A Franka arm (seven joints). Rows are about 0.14 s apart.
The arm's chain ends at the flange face. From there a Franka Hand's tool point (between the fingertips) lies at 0.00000 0.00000 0.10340 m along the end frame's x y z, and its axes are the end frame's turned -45 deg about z.
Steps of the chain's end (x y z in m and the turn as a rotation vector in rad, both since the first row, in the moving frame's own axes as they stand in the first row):
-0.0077, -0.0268, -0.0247, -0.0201, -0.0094, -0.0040
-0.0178, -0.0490, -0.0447, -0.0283, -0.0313, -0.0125
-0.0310, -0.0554, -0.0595, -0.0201, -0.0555, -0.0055
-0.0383, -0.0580, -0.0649, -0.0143, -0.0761, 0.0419
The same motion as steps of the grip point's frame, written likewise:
0.0114, -0.0236, -0.0247, -0.0076, -0.0209, -0.0040
0.0177, -0.0474, -0.0448, 0.0021, -0.0421, -0.0125
0.0117, -0.0637, -0.0597, 0.0250, -0.0535, -0.0055
0.0074, -0.0727, -0.0652, 0.0437, -0.0639, 0.0419

